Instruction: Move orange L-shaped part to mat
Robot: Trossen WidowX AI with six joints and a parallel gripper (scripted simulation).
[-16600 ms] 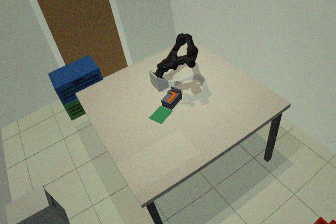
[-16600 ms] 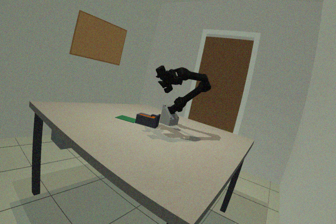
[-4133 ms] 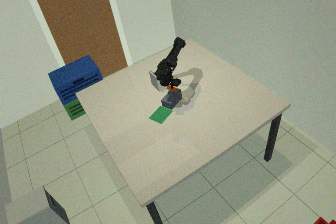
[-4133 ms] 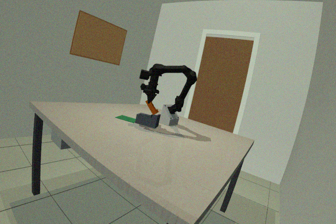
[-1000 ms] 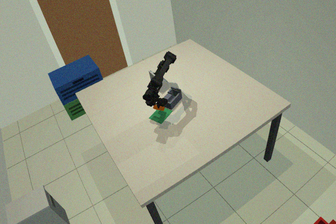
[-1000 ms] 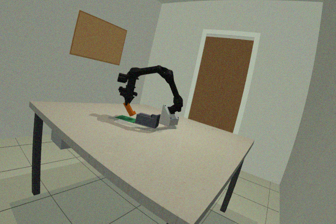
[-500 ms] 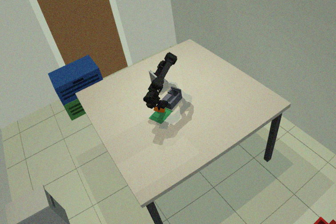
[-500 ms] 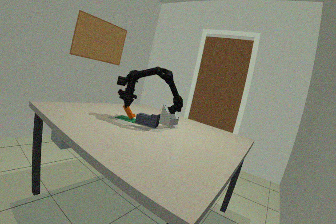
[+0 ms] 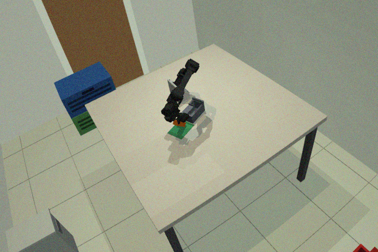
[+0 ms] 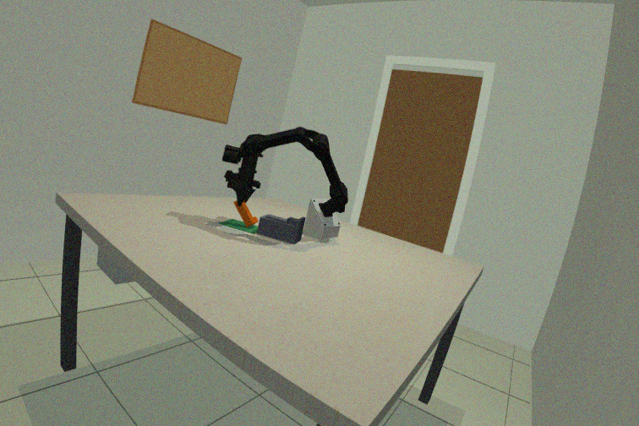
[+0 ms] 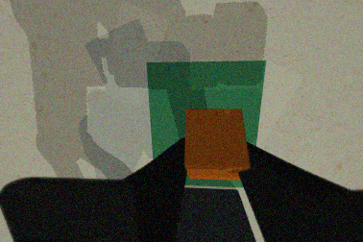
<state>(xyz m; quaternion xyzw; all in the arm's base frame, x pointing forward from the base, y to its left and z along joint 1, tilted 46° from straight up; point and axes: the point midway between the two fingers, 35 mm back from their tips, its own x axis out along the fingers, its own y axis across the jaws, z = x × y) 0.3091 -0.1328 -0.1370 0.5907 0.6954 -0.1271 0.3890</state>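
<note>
Now: the orange L-shaped part 30 mm behind my gripper tip, 20 mm to the left of it and 30 mm below it. The rest, counted from my gripper tip: green mat: 10 mm behind, 20 mm to the left, 90 mm below.
</note>
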